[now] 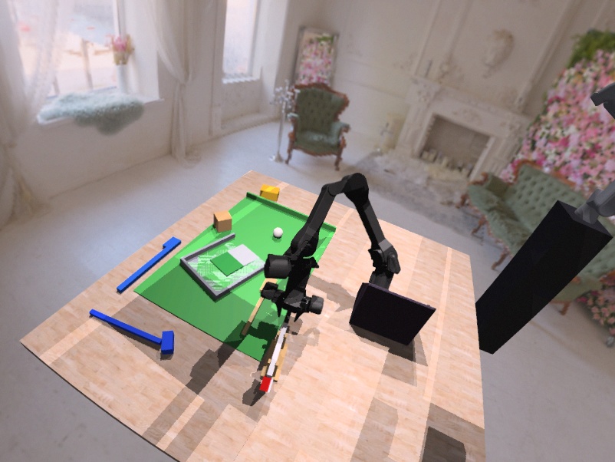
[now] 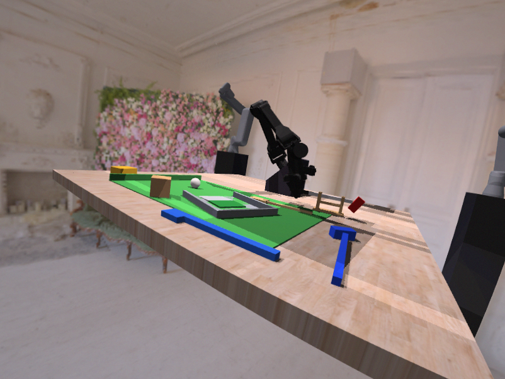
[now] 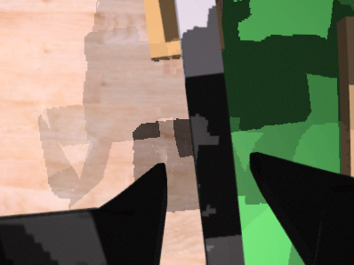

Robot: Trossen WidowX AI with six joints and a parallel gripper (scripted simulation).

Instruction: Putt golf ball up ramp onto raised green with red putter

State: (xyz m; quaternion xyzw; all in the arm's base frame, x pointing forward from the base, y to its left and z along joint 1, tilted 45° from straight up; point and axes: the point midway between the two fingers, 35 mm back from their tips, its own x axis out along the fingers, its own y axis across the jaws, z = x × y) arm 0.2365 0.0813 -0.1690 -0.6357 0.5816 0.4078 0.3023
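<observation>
The red putter lies 20 mm behind my gripper tip, 110 mm to the left of it and 30 mm above it. The rest, counted from my gripper tip: wooden rack: 20 mm behind, 130 mm to the left; white golf ball: 210 mm ahead, 380 mm to the right, 10 mm below.
</observation>
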